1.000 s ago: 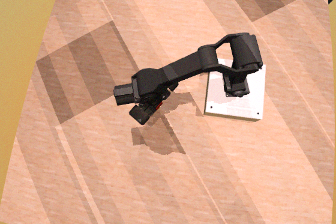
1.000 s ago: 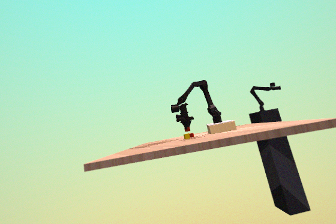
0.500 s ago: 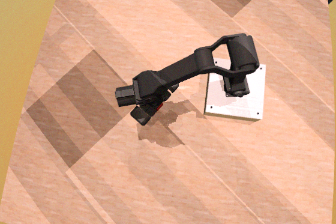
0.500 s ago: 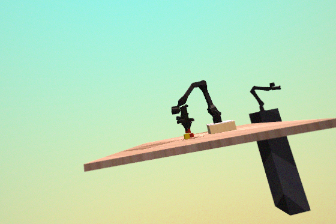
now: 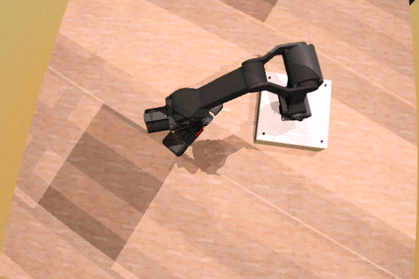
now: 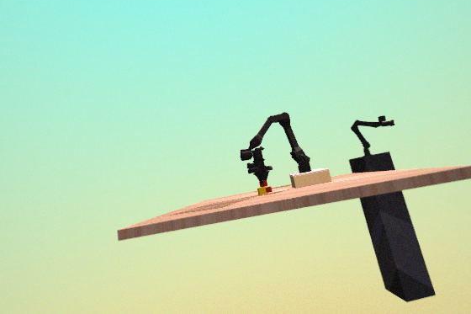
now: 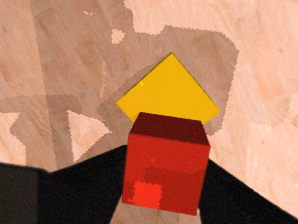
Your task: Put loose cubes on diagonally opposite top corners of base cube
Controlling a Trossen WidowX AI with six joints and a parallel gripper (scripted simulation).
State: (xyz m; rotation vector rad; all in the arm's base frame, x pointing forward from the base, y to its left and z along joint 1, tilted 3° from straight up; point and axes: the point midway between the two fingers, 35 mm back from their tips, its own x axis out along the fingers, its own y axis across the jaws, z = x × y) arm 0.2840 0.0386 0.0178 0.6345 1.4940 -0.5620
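My gripper tip is 40 mm above the yellow cube, 20 mm short of it and 10 mm to the left of it.
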